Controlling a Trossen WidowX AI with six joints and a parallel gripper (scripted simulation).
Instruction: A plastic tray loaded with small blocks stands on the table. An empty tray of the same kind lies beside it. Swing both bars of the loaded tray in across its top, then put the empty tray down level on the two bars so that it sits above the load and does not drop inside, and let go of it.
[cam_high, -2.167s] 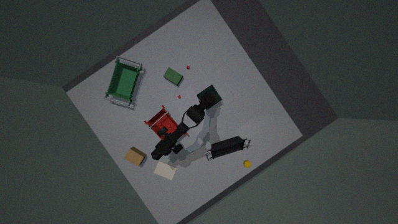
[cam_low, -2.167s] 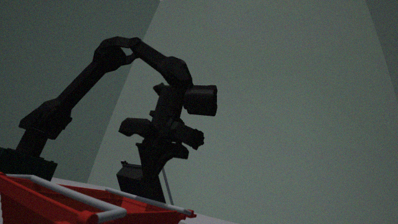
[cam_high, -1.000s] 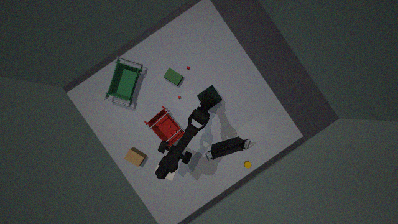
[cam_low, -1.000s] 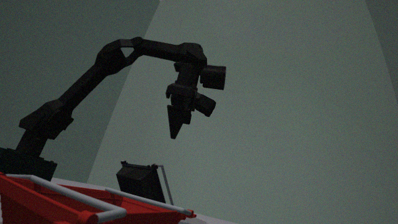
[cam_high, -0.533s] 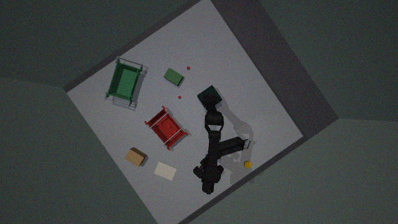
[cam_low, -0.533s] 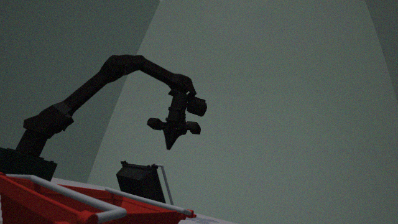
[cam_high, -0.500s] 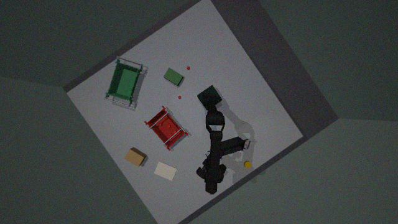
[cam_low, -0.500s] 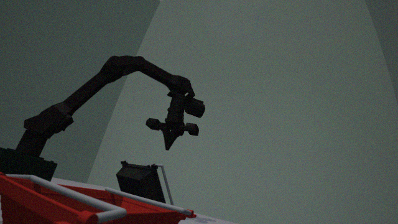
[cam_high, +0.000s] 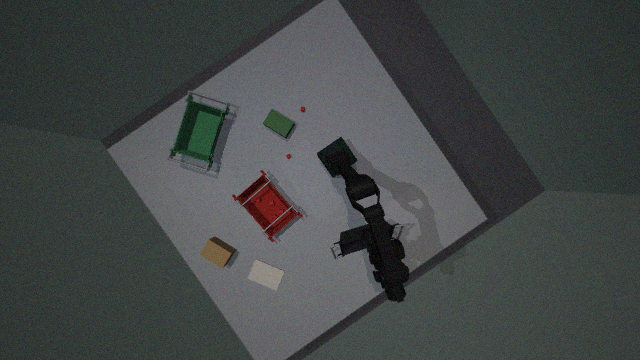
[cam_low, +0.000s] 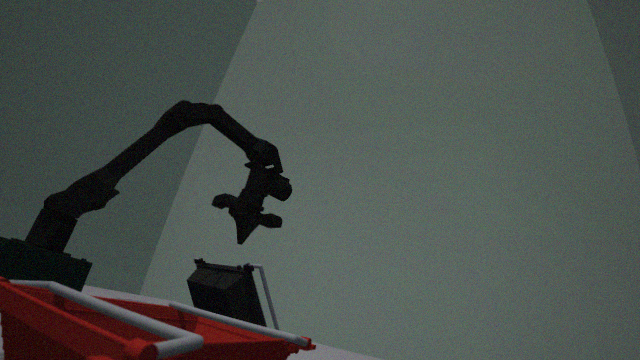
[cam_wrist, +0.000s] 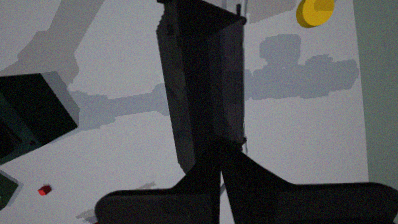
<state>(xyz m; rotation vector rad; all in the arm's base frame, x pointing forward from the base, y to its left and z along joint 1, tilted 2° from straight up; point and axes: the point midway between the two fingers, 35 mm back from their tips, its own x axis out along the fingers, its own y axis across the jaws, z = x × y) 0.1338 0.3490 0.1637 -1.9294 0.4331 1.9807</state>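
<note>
The black tray is 130 mm below my gripper tip, 20 mm to the left of it and 10 mm ahead of it. The rest, counted from my gripper tip: white slab: 470 mm ahead, 200 mm below, 160 mm to the right; then yellow disc: 220 mm to the left, 200 mm below, 30 mm behind; then green block: 650 mm to the right, 190 mm below, 50 mm behind.
</note>
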